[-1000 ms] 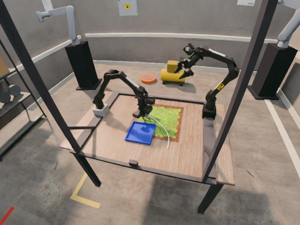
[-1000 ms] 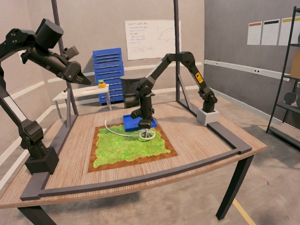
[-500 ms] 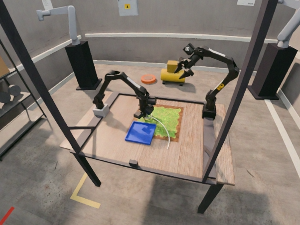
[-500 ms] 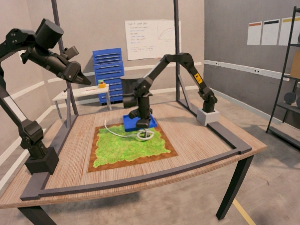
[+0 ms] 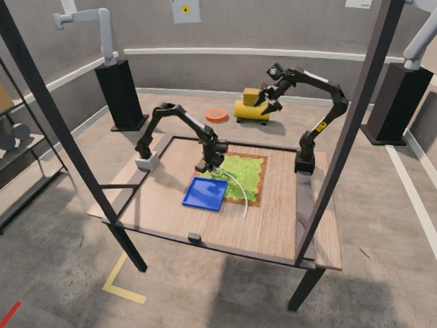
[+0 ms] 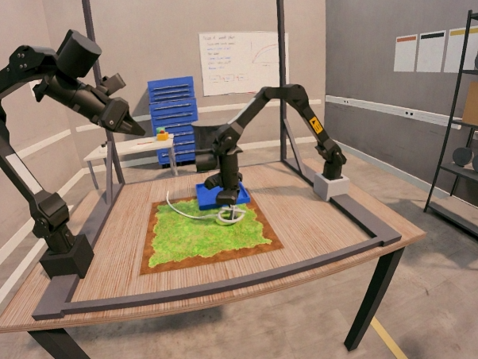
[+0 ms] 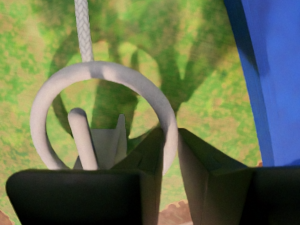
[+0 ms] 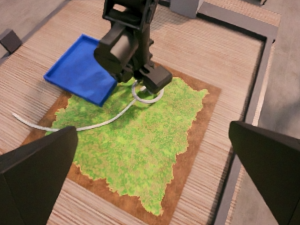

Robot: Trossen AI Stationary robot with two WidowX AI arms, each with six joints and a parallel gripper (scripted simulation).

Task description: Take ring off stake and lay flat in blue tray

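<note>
My left hand is 40 mm short of the grey stake, 30 mm above it and 10 mm to the left of it. The rest, counted from my left hand: blue tray (150 mm behind, 40 mm below, 10 mm to the left); white ring (30 mm below, 30 mm ahead, 20 mm to the right); green mat (100 mm to the right, 70 mm below).
</note>
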